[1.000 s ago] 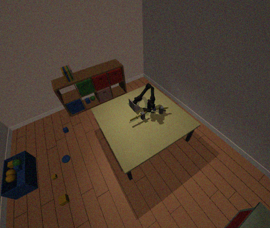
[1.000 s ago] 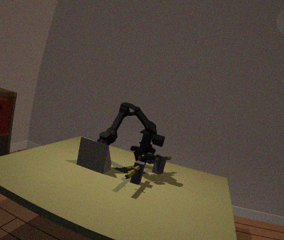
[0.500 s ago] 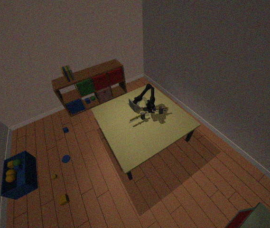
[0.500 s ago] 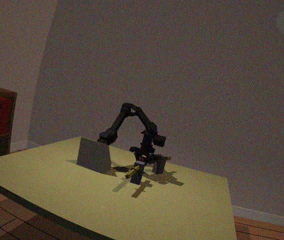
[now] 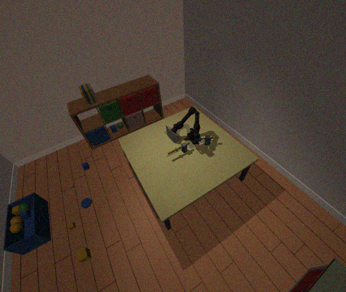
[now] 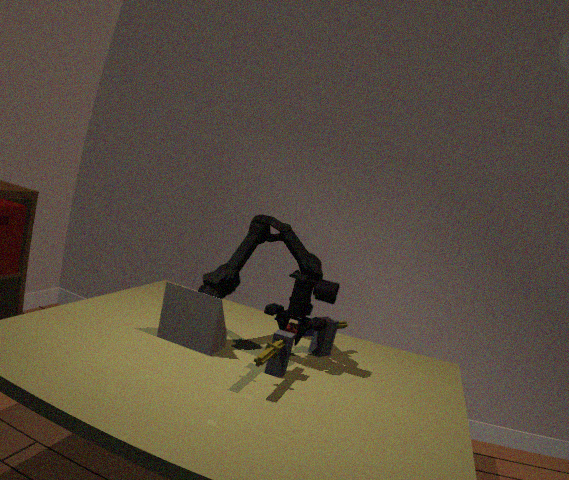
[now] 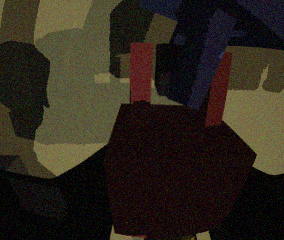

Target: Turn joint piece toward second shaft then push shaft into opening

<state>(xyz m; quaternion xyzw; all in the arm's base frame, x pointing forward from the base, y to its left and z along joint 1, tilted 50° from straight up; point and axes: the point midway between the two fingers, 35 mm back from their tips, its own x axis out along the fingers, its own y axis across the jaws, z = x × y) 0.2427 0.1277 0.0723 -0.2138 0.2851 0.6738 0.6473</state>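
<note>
Right now my gripper tip is 40 mm below the red joint piece and 20 mm to the right of it.
</note>
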